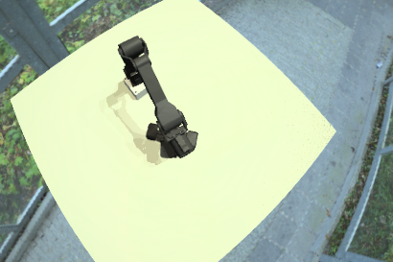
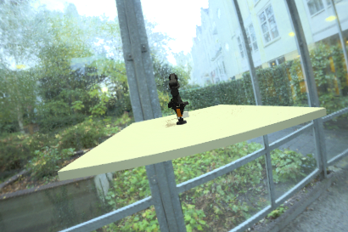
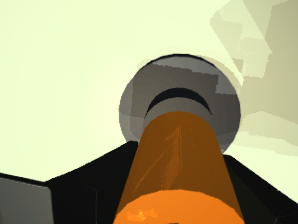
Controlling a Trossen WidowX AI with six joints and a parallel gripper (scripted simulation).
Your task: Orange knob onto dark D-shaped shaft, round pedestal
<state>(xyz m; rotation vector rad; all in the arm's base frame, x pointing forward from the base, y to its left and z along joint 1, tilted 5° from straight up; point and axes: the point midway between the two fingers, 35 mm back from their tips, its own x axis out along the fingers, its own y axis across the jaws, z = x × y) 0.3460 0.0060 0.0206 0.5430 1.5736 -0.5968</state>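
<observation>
Right now the orange knob is 2 cm above my gripper tip. From my gripper tip the other things lie so: pedestal 4 cm below.
</observation>
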